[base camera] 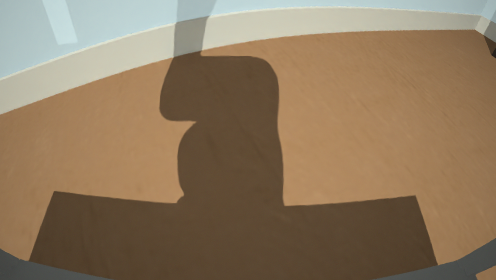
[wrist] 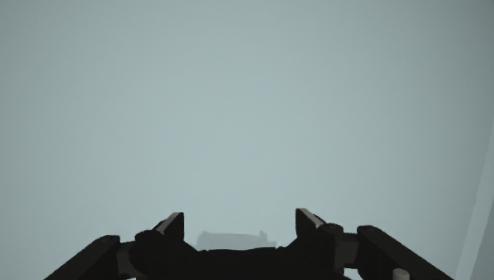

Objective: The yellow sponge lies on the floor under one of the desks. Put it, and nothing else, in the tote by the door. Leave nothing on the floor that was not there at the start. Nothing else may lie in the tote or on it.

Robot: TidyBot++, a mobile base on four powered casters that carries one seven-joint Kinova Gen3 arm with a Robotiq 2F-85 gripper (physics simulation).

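Frame: origin at the arm's base, x right, y ahead, z up, level; millimetres.
Where they show: gripper, fingertip midpoint: (wrist: 240,223).
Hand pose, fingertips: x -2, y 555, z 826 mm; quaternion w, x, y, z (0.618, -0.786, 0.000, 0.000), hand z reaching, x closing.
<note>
After its pixels a point has its place.
My gripper (wrist: 240,223) {z 826, x -2, y 555 mm} is open in the wrist view, with its two fingertips wide apart and nothing between them. It faces a pale blue-grey surface that fills most of that view. The yellow sponge, the desks, the tote and the door do not show in either view.
In the base camera view a pale blue wall (base camera: 125,15) {z -258, x -258, y 662 mm} with a cream baseboard (base camera: 320,21) {z -354, x 228, y 847 mm} crosses the far side of the brown floor (base camera: 350,125) {z -397, x 205, y 460 mm}. A wall corner is at the upper right, with a dark object (base camera: 492,46) {z -359, x 1147, y 967 mm} at the edge. The robot's shadow (base camera: 230,150) {z -397, x -13, y 399 mm} reaches the wall.
</note>
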